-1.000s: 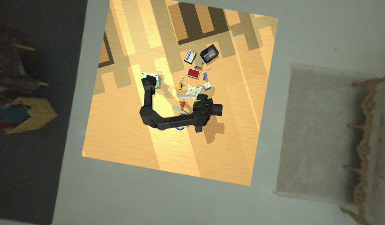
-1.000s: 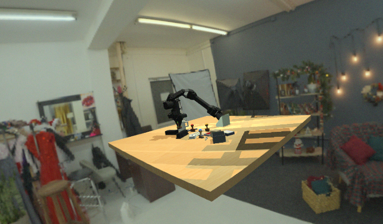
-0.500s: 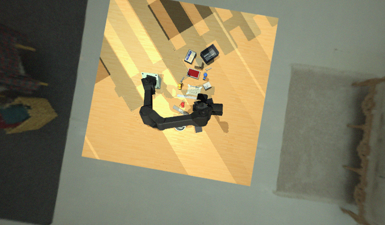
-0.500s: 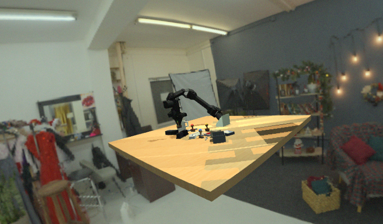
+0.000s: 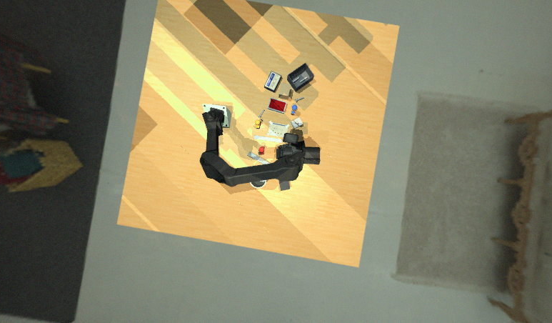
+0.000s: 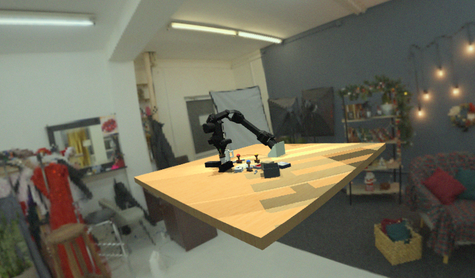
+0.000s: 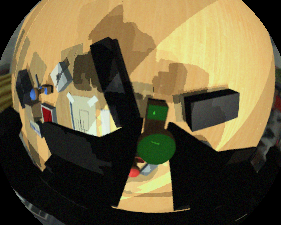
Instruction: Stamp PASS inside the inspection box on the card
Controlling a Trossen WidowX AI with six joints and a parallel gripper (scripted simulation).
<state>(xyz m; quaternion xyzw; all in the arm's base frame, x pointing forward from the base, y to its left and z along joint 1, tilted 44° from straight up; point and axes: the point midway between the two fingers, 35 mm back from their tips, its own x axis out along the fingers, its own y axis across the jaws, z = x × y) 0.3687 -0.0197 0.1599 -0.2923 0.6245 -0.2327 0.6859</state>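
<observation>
My gripper tip is 26 cm to the right of the red ink pad, 10 cm past it and 8 cm above it. The rest, counted from my gripper tip: red stamp: 13 cm behind, 7 cm below, 1 cm to the left; then grey bar: 13 cm behind, 8 cm below, 4 cm to the right; then green-knobbed PASS stamp: right at my gripper tip.
</observation>
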